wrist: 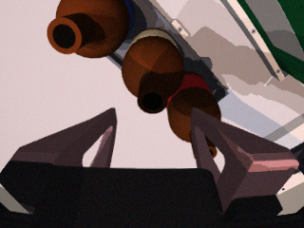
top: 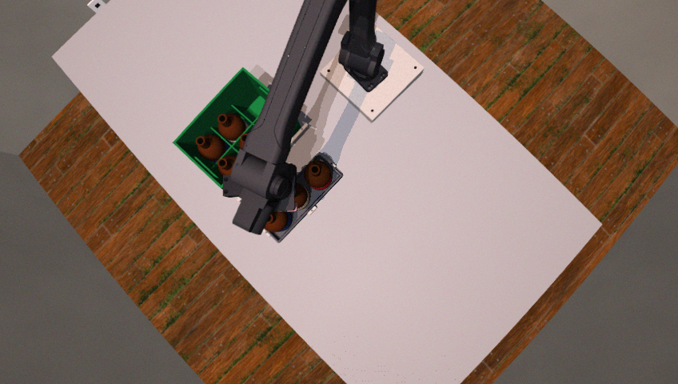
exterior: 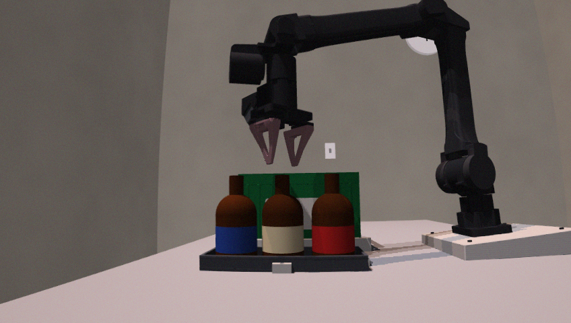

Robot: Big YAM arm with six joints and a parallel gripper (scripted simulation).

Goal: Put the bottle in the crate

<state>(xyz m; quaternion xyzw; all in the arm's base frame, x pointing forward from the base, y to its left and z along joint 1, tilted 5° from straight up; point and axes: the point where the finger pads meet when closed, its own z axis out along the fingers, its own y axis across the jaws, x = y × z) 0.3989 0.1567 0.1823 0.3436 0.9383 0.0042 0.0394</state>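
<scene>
Right now my hand is 17 cm above the dark tray. From my hand the other things lie so: green crate 23 cm to the right, 10 cm below.
</scene>
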